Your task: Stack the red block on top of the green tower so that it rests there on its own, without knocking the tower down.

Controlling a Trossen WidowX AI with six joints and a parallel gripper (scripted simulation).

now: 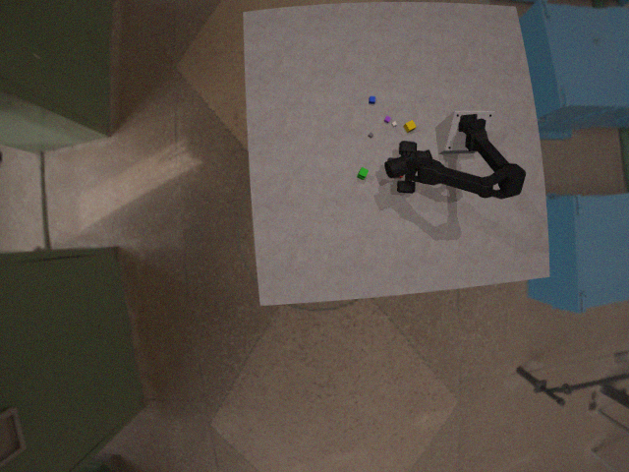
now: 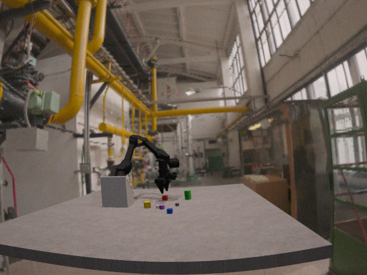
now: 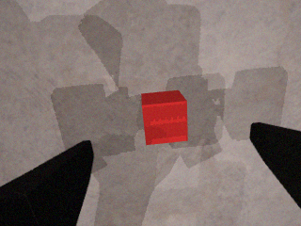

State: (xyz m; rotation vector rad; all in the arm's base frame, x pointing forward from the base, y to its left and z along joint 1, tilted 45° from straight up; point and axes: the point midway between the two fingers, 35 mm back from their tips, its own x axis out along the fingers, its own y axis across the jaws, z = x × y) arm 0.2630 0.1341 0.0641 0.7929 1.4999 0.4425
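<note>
Right now my gripper tip is 40 mm above the red block. Also, from my gripper tip: purple block 230 mm to the right, 40 mm below, 10 mm ahead; then yellow block 190 mm to the right, 80 mm behind, 40 mm below; then dark block 170 mm to the right, 90 mm ahead, 40 mm below.
</note>
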